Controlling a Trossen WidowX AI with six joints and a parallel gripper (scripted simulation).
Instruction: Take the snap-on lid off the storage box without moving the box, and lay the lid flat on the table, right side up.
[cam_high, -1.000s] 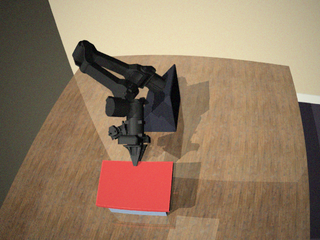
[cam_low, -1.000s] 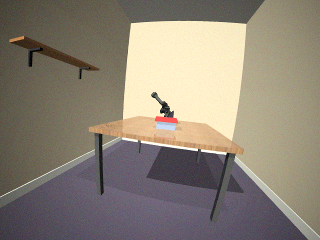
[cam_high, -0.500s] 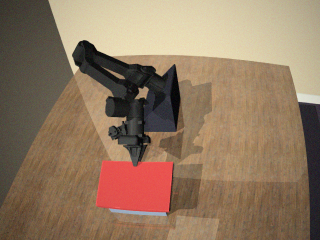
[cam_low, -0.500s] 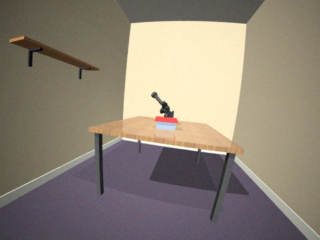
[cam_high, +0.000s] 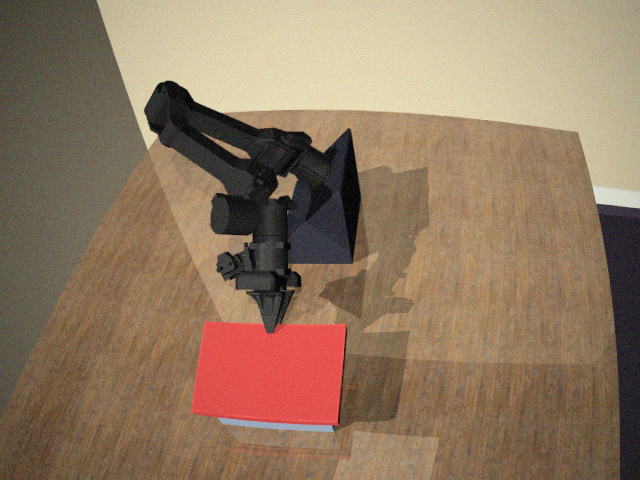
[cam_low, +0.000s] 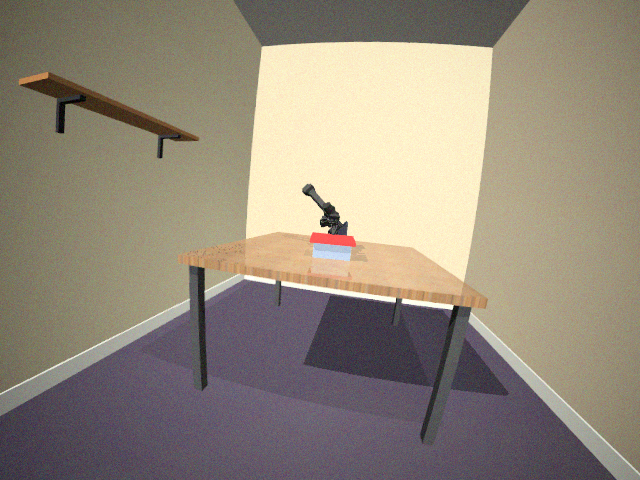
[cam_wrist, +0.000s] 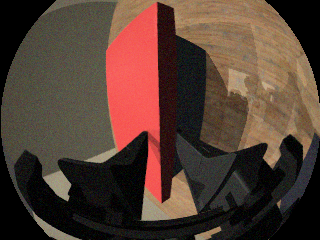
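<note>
The red lid lies 8 cm ahead of my gripper tip and 1 cm to the left of it. From my gripper tip the other things lie so: storage box: 7 cm ahead, 1 cm to the left, 6 cm below.
</note>
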